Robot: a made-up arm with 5 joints.
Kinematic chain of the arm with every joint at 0, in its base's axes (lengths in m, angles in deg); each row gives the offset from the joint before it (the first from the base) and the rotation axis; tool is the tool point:
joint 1: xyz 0 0 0.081 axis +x
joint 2: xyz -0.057 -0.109 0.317 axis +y
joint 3: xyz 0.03 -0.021 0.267 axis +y
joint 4: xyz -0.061 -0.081 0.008 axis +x
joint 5: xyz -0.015 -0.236 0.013 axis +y
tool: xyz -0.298 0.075 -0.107
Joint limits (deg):
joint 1: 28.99..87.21
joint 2: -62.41..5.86
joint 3: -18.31..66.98
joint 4: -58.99..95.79
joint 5: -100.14..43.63
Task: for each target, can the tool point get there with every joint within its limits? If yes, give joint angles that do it. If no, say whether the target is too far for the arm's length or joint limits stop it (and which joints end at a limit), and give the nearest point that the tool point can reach.
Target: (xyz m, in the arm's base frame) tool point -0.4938 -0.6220 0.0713
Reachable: yes | joints 55.84 -16.27 14.74 32.60 20.98
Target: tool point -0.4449 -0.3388 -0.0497
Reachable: yes | joints 55.69 -46.58 32.31 17.11 -28.73
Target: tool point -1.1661 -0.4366 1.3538
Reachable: no: too far | nearest point -0.5711 -0.5313 0.6831 | short by 0.902 m
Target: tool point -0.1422 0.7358 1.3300
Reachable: no: too far | nearest point -0.1459 -0.2173 0.6925 | short by 1.147 m
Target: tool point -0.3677 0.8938 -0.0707
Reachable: no: joint limits stop it (at a limit: joint 1, joint 2, joint 4) | nearest point -0.3067 -0.0568 -0.1072 | short by 0.953 m
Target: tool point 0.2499 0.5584 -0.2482
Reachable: no: joint limits stop it (at a limit: joint 1, joint 2, joint 3) | nearest point -0.1367 -0.0968 -0.1529 | short by 0.767 m
